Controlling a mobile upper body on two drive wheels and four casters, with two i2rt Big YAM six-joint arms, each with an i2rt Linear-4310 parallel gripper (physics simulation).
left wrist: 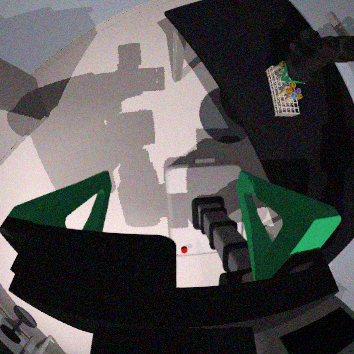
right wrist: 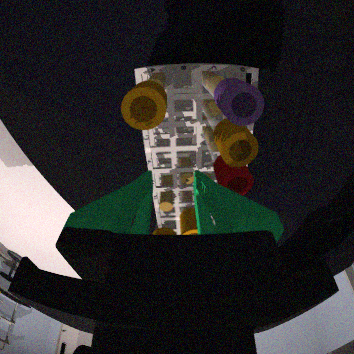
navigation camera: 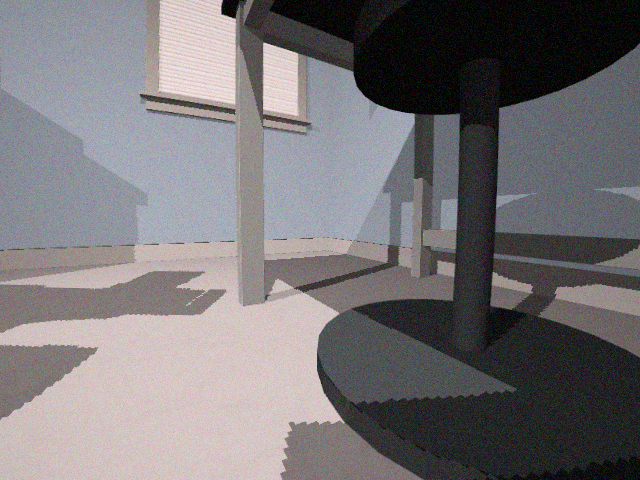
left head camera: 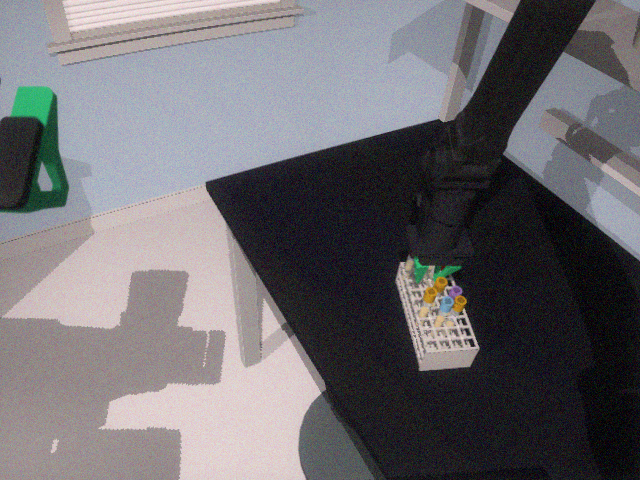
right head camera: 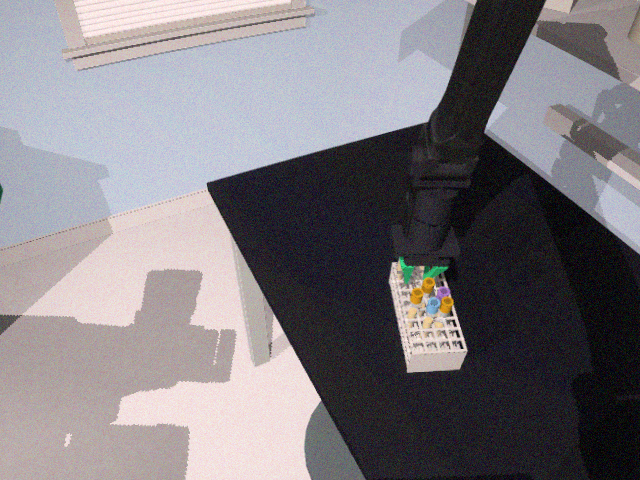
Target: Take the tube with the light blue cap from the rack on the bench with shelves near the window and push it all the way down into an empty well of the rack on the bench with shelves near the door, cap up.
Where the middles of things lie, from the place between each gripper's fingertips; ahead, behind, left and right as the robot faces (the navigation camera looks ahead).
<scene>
The white tube rack [right head camera: 435, 353] is 60 mm below my right hand, 20 mm to the right of it and 20 mm behind it.
My left hand is 49 cm above the white tube rack, 46 cm to the left of it and 27 cm short of it.
</scene>
